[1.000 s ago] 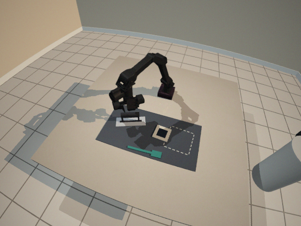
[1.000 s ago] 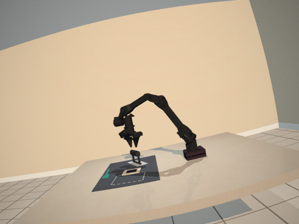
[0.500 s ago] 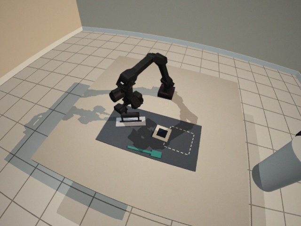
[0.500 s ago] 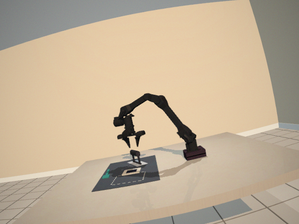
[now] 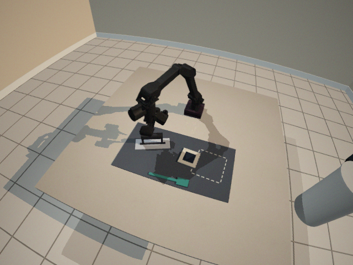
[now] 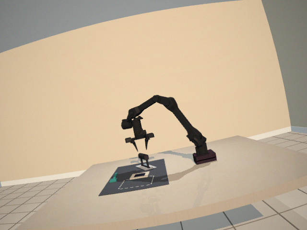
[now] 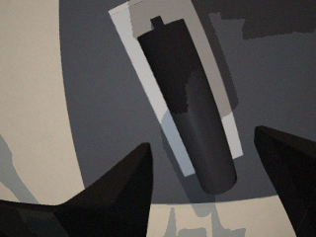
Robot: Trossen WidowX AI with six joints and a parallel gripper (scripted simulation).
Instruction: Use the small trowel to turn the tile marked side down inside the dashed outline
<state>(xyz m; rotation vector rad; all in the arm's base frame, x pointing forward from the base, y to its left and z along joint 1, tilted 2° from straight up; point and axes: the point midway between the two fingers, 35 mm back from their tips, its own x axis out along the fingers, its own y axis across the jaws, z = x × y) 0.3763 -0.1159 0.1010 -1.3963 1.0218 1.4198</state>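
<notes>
Now: the trowel 70 mm below my gripper tip, 20 mm to the left of it and 10 mm behind it. The rest, counted from my gripper tip: tile (230 mm to the left, 100 mm below, 10 mm behind); then green flat tool (210 mm to the left, 150 mm ahead, 110 mm below); then dark mat (170 mm to the left, 130 mm below, 20 mm ahead).
</notes>
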